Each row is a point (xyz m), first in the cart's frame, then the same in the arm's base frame.
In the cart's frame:
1: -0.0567 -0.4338 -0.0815
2: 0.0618 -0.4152 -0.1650
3: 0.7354 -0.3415 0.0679
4: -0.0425 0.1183 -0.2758
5: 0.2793 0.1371 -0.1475
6: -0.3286 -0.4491 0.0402
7: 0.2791 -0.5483 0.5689
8: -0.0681 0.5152 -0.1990
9: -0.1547 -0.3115 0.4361
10: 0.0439 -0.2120 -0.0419
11: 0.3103 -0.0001 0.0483
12: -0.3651 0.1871 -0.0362
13: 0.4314 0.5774 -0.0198
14: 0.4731 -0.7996 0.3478
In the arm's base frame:
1: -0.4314 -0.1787 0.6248
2: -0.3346 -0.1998 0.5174
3: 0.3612 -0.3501 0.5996
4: -0.2852 0.3385 0.3927
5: 0.0457 0.2512 0.4497
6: -0.6603 -0.1044 0.8010
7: -0.0155 -0.3965 1.1978
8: -0.1655 0.7220 0.4444
9: -0.3692 -0.0311 1.1413
10: -0.2593 -0.0019 0.6266
11: 0.0736 0.1114 0.6442
12: -0.5081 0.5088 0.6884
13: 0.3543 0.6177 0.5112
14: 0.0349 -0.6974 0.9599

